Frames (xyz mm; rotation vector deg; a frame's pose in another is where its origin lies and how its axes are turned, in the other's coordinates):
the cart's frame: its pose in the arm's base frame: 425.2 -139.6 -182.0 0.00 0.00 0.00
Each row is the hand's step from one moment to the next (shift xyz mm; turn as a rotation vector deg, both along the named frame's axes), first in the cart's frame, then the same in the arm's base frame.
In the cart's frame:
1: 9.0 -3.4 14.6 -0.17 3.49 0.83
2: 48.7 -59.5 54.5 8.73 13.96 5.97
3: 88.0 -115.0 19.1 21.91 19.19 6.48
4: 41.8 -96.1 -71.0 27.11 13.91 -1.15
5: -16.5 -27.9 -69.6 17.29 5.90 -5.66
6: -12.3 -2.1 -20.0 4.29 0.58 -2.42
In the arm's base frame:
1: 9.0 -3.4 14.6 -0.17 3.49 0.83
2: 48.7 -59.5 54.5 8.73 13.96 5.97
3: 88.0 -115.0 19.1 21.91 19.19 6.48
4: 41.8 -96.1 -71.0 27.11 13.91 -1.15
5: -16.5 -27.9 -69.6 17.29 5.90 -5.66
6: -12.3 -2.1 -20.0 4.29 0.58 -2.42

